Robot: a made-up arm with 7 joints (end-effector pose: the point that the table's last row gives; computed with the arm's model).
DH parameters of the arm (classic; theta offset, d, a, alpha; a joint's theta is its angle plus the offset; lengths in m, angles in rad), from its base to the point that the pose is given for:
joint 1: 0 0.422 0 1.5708
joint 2: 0 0.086 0 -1.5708
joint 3: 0 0.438 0.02 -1.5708
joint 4: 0 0.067 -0.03 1.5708
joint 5: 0 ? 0 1.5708
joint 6: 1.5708 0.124 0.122 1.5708
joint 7: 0 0.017 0 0
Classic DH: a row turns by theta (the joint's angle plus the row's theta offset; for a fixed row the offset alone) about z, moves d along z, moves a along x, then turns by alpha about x.
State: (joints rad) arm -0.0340 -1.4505 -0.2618 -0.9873 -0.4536 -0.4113 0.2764
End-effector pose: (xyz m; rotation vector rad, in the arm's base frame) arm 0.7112 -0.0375 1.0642 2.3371 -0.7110 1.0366
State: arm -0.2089 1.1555 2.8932 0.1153 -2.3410 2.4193 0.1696
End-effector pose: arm -0.9176 -0.1062 0.7257 2.1942 -0.6142 -1.3046
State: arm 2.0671 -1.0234 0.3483 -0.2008 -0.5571 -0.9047 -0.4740
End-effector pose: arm -0.2224 0.8566 1.0288 1.1549 2.7123 -0.0779
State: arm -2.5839 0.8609 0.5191 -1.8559 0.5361 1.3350 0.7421
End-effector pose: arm 0.1326 0.6033 0.2332 0.7562 2.7589 1.0753
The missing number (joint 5, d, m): 0.563
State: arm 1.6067 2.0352 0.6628 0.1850 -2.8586 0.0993 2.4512
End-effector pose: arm -0.0724 -0.9859 -0.1285 1.2776 1.9426 0.6587
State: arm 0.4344 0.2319 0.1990 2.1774 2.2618 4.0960 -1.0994
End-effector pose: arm 0.1964 0.3178 0.6583 1.0187 -1.2707 0.6448
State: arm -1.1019 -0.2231 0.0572 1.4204 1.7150 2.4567 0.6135
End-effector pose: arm 0.2101 -0.5507 0.7046 1.1046 1.9769 -1.8937
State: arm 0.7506 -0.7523 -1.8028 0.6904 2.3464 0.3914 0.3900
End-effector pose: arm 0.8834 -0.0222 1.0821 -1.5792 0.2658 -0.8764
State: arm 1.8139 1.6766 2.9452 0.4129 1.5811 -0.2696 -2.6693
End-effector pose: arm 0.3577 -0.9133 -0.0760 1.9470 1.1195 2.1384
